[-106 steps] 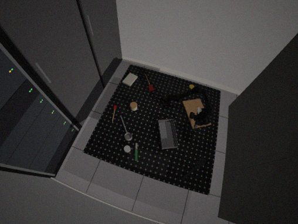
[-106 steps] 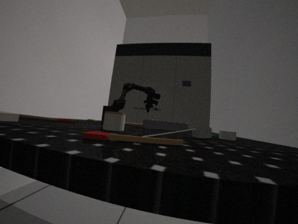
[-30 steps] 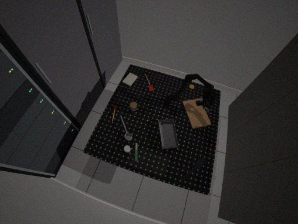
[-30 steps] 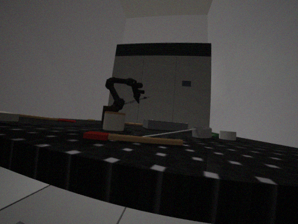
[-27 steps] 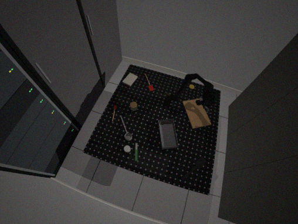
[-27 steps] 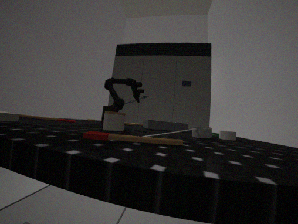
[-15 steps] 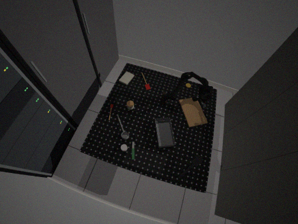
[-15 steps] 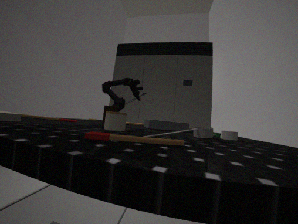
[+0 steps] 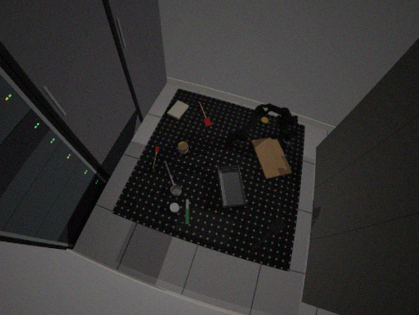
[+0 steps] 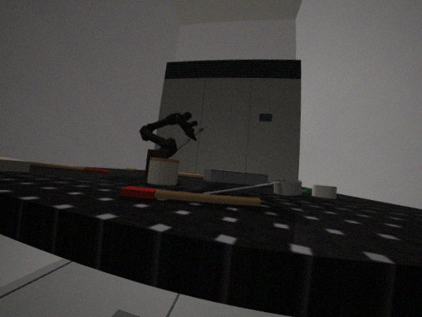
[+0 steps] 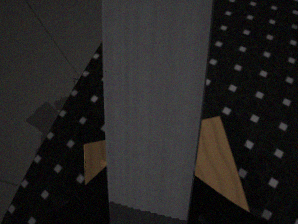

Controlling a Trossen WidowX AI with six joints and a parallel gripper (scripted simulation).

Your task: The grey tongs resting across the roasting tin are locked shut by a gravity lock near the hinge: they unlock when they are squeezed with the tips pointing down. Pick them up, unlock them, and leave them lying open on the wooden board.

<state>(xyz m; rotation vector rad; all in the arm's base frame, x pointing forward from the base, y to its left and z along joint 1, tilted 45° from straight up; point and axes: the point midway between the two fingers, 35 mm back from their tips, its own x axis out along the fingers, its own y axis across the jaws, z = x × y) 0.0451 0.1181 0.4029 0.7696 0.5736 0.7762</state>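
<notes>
My gripper tip is now 30 mm below the yellow lock piece, 10 mm to the left of it and 10 mm past it. Also, from my gripper tip: wooden board: 260 mm below, 60 mm behind, 20 mm to the right; yellow disc: 420 mm behind, 260 mm below, 140 mm to the right; grey roasting tin: 320 mm ahead, 280 mm to the right, 240 mm below.
</notes>
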